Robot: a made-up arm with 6 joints. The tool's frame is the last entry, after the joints. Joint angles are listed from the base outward. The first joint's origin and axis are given. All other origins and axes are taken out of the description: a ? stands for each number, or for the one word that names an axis. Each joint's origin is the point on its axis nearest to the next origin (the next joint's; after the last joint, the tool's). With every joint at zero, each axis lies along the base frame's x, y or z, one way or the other. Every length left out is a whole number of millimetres.
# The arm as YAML. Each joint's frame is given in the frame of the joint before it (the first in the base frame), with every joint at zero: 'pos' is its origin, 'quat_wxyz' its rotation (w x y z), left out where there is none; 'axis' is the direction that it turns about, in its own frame. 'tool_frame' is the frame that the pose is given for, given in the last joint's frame.
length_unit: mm
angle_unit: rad
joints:
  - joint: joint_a
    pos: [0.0, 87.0, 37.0]
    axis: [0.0, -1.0, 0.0]
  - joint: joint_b
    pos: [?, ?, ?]
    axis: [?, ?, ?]
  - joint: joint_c
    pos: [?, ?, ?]
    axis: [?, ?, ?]
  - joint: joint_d
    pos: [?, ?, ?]
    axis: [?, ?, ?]
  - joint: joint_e
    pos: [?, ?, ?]
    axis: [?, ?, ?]
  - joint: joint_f
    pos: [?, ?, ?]
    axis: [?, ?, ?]
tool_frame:
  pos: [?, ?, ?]
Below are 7 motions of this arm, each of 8 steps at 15 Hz.
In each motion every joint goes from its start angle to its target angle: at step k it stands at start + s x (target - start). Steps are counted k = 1, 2, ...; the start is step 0. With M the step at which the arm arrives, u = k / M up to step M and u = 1 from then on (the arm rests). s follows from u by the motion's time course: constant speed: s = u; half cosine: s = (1 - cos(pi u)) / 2; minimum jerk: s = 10 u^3 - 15 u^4 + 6 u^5.
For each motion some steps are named. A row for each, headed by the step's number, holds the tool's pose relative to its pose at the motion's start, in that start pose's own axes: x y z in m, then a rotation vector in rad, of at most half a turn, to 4 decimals.
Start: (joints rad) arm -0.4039 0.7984 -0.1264 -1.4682 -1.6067 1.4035
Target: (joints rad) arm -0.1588 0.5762 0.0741 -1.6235 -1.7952 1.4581
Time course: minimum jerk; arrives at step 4
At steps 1, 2, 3, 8:
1: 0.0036 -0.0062 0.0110 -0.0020 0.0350 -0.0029
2: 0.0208 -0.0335 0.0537 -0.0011 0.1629 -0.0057
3: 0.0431 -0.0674 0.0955 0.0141 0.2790 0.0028
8: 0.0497 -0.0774 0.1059 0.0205 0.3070 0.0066

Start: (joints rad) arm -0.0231 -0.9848 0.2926 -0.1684 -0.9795 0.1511
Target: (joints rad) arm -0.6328 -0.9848 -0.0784 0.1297 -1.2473 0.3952
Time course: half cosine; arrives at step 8
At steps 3, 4, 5, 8:
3: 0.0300 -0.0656 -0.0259 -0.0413 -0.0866 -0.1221
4: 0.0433 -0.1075 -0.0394 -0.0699 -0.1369 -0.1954
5: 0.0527 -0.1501 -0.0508 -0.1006 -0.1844 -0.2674
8: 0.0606 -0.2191 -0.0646 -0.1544 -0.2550 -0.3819

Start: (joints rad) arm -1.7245 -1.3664 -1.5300 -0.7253 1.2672 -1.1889
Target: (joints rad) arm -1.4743 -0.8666 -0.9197 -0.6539 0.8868 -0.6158
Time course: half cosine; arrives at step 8
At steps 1, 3, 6, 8:
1: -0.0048 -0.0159 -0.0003 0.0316 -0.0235 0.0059
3: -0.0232 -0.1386 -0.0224 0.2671 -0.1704 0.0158
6: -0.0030 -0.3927 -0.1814 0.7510 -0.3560 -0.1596
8: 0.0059 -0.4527 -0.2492 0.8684 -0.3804 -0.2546

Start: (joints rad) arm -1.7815 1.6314 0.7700 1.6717 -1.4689 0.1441
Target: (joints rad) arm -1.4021 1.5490 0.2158 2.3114 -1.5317 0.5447
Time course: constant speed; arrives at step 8
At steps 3, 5, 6, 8:
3: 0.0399 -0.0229 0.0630 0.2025 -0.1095 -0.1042
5: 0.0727 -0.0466 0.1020 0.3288 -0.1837 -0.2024
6: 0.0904 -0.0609 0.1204 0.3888 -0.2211 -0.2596
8: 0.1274 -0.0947 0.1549 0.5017 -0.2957 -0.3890

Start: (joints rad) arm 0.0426 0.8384 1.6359 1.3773 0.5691 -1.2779
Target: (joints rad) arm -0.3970 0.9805 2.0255 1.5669 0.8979 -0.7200
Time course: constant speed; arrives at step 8
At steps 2, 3, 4, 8:
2: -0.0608 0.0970 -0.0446 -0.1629 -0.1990 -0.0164
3: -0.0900 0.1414 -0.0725 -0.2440 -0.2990 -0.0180
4: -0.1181 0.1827 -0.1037 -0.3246 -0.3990 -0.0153
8: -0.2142 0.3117 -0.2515 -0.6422 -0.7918 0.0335

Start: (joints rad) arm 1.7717 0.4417 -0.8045 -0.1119 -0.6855 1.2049
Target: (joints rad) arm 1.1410 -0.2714 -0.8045 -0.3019 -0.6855 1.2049
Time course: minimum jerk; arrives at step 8
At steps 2, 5, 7, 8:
2: -0.0041 0.0226 0.0282 0.0578 0.0636 -0.0475
5: 0.0230 0.1125 0.1935 0.3540 0.4768 -0.3507
7: 0.0570 0.1276 0.2478 0.4489 0.6603 -0.4868
8: 0.0594 0.1282 0.2507 0.4542 0.6718 -0.4954

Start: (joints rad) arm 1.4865 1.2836 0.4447 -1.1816 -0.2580 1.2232
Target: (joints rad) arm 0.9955 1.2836 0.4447 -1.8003 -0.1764 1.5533
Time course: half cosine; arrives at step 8
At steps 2, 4, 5, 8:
2: -0.1010 0.0001 -0.0148 -0.0040 0.0403 0.0967
4: -0.3411 -0.0522 -0.0278 -0.0196 0.1409 0.3231
5: -0.4616 -0.1097 -0.0207 -0.0324 0.1974 0.4409
8: -0.6305 -0.2390 0.0117 -0.0610 0.2916 0.6228

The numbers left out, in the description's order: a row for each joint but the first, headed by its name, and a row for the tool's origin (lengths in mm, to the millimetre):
joint_b: xyz 152.0 0.0 -59.0, axis -1.0 0.0 0.0
joint_c: xyz 0.0 -69.0 -61.0, axis 0.0 0.0 -1.0
joint_d: xyz -98.0 373.0 0.0, axis 0.0 -1.0 0.0
joint_e: xyz 283.0 0.0 -52.0, axis 0.0 0.0 1.0
joint_f: xyz 385.0 98.0 0.0, axis 0.0 -1.0 0.0
tool: xyz -59.0 0.0 82.0

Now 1 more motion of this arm.
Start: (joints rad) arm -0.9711 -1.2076 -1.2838 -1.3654 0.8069 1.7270
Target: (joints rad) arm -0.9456 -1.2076 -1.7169 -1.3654 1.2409 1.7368
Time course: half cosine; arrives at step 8
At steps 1, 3, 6, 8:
1: -0.0103 0.0049 0.0067 0.0213 0.0120 0.0086
3: -0.0830 0.0341 0.0618 0.1719 0.1030 0.0633
6: -0.2163 0.0605 0.2088 0.4660 0.3149 0.1393
8: -0.2467 0.0599 0.2551 0.5421 0.3780 0.1516

